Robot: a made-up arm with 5 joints.
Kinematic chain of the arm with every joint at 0, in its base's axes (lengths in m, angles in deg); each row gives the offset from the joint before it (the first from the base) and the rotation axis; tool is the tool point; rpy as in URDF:
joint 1: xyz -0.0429 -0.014 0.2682 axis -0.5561 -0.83 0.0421
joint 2: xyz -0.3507 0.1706 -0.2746 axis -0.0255 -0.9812 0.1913
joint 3: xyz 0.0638 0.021 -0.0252 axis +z
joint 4: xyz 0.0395 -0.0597 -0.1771 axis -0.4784 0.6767 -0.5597
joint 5: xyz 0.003 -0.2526 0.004 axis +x
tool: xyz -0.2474 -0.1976 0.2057 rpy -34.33 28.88 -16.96
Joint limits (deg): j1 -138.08..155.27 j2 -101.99..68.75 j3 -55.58..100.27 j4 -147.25..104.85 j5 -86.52..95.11
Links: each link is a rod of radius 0.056 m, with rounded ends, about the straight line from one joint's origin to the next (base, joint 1, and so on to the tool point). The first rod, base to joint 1, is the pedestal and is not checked.
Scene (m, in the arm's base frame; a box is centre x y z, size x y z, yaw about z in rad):
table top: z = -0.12
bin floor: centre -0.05 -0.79 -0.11 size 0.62 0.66 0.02 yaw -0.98
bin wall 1: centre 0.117 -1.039 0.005 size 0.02 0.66 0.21 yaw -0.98
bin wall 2: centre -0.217 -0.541 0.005 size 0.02 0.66 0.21 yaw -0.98
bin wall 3: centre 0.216 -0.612 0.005 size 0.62 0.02 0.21 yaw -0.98
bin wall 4: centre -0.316 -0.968 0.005 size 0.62 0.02 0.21 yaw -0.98
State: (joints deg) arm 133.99 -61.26 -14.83 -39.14 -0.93
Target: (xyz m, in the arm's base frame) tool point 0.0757 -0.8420 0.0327
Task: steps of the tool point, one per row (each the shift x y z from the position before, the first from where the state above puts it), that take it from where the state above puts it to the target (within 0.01 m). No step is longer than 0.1 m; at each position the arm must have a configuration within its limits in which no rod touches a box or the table.
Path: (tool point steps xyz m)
1: 0.0288 -0.0046 -0.0742
2: 0.0579 -0.0078 -0.0657

